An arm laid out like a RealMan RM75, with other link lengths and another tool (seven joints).
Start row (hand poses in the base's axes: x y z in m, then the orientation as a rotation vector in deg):
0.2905, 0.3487, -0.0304, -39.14, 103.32, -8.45
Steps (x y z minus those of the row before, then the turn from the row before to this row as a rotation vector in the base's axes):
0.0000, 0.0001, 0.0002, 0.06, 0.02, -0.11
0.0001, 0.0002, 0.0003, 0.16, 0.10, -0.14
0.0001, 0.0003, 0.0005, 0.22, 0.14, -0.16
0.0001, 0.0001, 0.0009, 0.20, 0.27, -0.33
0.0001, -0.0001, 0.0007, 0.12, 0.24, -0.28
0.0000, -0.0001, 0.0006, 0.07, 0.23, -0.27
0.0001, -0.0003, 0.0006, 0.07, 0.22, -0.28
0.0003, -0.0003, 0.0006, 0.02, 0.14, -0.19
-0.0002, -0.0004, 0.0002, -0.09, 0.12, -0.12
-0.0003, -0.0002, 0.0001, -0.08, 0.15, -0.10
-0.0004, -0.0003, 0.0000, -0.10, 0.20, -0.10
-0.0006, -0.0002, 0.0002, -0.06, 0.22, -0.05
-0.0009, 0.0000, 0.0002, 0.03, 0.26, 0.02
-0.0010, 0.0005, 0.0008, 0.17, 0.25, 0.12
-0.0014, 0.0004, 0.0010, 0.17, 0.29, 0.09
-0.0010, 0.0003, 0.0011, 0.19, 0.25, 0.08
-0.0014, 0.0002, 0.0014, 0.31, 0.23, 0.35
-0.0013, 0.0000, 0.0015, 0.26, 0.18, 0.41
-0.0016, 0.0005, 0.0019, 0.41, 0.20, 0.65
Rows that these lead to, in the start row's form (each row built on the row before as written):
0.2905, 0.3488, -0.0302, -39.00, 103.38, -8.46
0.2906, 0.3490, -0.0299, -38.78, 103.52, -8.38
0.2907, 0.3493, -0.0294, -38.51, 103.70, -8.24
0.2908, 0.3494, -0.0285, -38.12, 104.07, -8.19
0.2909, 0.3493, -0.0278, -37.83, 104.40, -8.19
0.2909, 0.3492, -0.0272, -37.58, 104.71, -8.23
0.2910, 0.3489, -0.0266, -37.32, 105.02, -8.28
0.2913, 0.3486, -0.0260, -37.16, 105.22, -8.35
0.2911, 0.3482, -0.0258, -37.14, 105.38, -8.48
0.2908, 0.3480, -0.0257, -37.13, 105.56, -8.58
0.2904, 0.3477, -0.0257, -37.14, 105.79, -8.68
0.2898, 0.3475, -0.0255, -37.18, 106.02, -8.70
0.2889, 0.3475, -0.0253, -37.23, 106.26, -8.58
0.2879, 0.3480, -0.0245, -37.27, 106.45, -8.27
0.2865, 0.3484, -0.0235, -37.29, 106.69, -7.96
0.2855, 0.3487, -0.0224, -37.28, 106.89, -7.65
0.2841, 0.3489, -0.0210, -37.43, 106.98, -7.06
0.2828, 0.3489, -0.0195, -37.66, 107.00, -6.49
0.2812, 0.3494, -0.0176, -38.01, 106.94, -5.62

